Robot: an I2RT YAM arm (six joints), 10 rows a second.
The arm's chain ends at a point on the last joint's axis. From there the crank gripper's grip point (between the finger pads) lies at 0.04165 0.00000 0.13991 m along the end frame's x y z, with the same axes.
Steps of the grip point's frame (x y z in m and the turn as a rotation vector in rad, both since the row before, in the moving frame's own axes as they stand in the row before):
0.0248 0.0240 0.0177 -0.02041 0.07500 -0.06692
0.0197 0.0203 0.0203 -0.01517 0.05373 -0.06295
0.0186 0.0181 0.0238 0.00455 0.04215 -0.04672
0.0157 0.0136 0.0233 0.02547 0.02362 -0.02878
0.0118 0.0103 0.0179 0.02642 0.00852 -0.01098
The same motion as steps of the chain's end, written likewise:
0.0144 0.0243 0.0212 -0.02041 0.07500 -0.06692
0.0123 0.0211 0.0227 -0.01517 0.05373 -0.06295
0.0128 0.0208 0.0257 0.00455 0.04215 -0.04672
0.0125 0.0184 0.0244 0.02547 0.02362 -0.02878
0.0106 0.0145 0.0183 0.02642 0.00852 -0.01098

